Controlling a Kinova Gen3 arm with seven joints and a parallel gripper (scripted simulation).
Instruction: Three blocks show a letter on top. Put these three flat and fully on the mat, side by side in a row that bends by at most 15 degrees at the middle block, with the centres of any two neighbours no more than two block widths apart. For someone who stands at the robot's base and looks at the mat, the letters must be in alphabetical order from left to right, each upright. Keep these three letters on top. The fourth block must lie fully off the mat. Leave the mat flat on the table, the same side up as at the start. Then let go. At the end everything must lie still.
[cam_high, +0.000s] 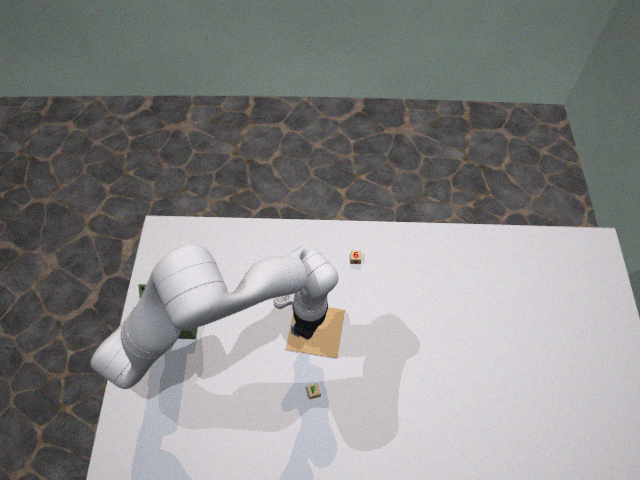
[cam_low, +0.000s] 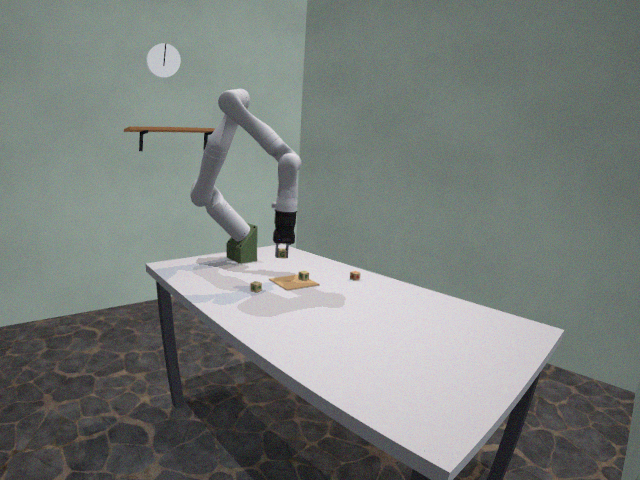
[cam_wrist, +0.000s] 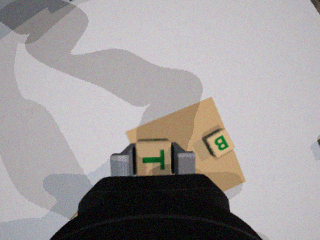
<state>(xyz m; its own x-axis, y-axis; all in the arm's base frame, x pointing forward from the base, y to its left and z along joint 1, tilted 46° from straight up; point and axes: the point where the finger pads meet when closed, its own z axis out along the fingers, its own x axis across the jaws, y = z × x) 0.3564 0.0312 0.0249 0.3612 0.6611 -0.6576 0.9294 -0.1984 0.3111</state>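
My gripper is now 11 cm above the tan mat, 4 cm to the right of it and 3 cm short of it. From my hand the other things lie so: 6 block: 27 cm to the left, 11 cm ahead, 10 cm below; then B block: 9 cm below, 8 cm to the left, 3 cm ahead; then F block: 13 cm to the right, 10 cm below, 6 cm ahead.
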